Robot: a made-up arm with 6 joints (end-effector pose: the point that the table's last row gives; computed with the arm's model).
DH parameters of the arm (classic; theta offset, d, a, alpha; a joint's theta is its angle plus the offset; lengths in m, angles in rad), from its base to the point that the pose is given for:
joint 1: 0 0.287 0 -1.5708
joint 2: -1.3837 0 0.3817 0
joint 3: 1.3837 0 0.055 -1.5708
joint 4: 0 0.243 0 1.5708
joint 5: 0 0 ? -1.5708
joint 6: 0 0.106 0 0
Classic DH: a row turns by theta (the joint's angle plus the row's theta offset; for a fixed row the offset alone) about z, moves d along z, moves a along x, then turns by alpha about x.
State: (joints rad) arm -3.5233 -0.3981 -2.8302 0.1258 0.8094 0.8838
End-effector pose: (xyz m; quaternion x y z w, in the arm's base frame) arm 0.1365 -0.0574 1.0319 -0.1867 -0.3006 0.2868 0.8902
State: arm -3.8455 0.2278 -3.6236 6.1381 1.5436 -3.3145
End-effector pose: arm -0.0797 0.0873 0.9666 -0.5635 0.2120 0.7026 0.3793
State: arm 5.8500 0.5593 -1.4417 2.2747 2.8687 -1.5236
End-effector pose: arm 0.4566 -0.1200 0.5602 -0.0549 -0.3518 -0.5217 0.7753
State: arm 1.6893 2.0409 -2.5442 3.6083 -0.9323 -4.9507
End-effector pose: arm -0.1028 0.3509 -0.1874 -0.0027 -0.9664 0.1976 0.1642
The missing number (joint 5, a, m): 0.083
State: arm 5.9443 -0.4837 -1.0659 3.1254 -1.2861 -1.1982
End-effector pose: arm 0.0748 -0.0285 0.5779 -0.4141 0.9007 -0.0971 0.0889
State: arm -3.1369 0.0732 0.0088 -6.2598 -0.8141 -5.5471
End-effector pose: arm -0.2657 0.0019 0.3858 -0.3437 -0.8682 0.1248 0.3355
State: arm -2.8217 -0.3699 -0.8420 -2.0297 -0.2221 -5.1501
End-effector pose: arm -0.1993 -0.1645 0.5553 0.5292 -0.6610 -0.0712 0.5272
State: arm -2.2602 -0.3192 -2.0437 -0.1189 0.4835 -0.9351
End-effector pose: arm -0.0977 -0.1231 0.9881 0.4697 -0.3554 -0.0804 0.8041
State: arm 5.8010 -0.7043 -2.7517 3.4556 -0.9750 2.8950
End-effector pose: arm -0.1507 0.1257 0.8636 0.3292 0.0557 0.9175 0.2162
